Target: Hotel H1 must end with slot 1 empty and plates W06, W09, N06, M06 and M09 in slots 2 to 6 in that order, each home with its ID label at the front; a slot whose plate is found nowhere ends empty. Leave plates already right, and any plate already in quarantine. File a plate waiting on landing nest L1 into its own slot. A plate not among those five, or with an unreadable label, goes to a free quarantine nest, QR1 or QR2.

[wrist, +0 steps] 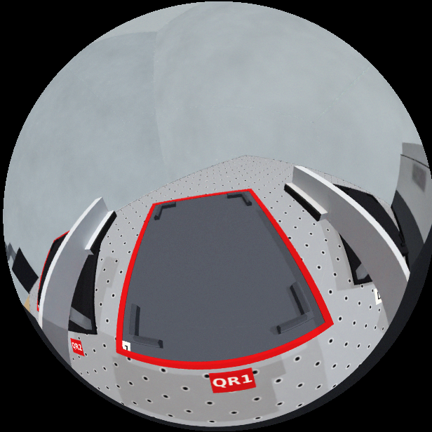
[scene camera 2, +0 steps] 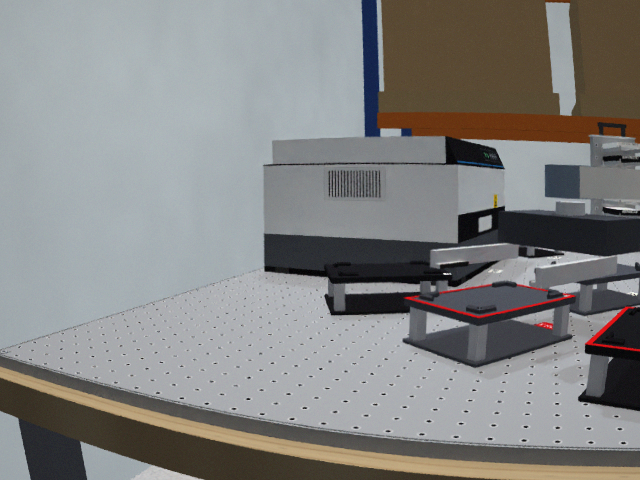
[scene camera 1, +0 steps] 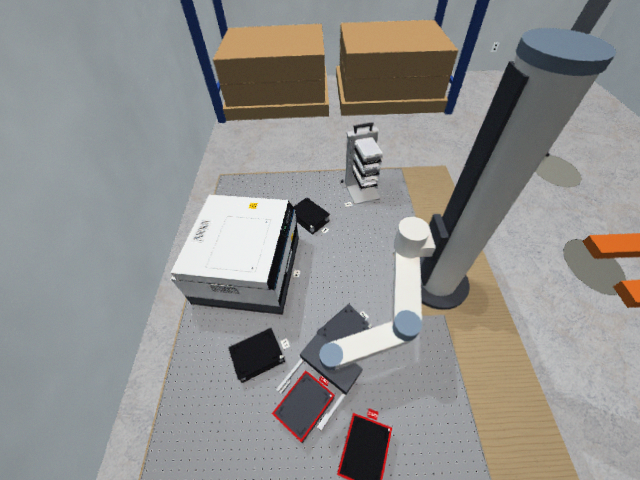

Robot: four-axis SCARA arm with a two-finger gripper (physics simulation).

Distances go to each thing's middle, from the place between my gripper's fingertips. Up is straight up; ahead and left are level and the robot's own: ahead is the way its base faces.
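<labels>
White instrument (scene camera 2: 423,201): 560 mm right of my hand, 230 mm ahead of it, 20 mm above it.
</labels>
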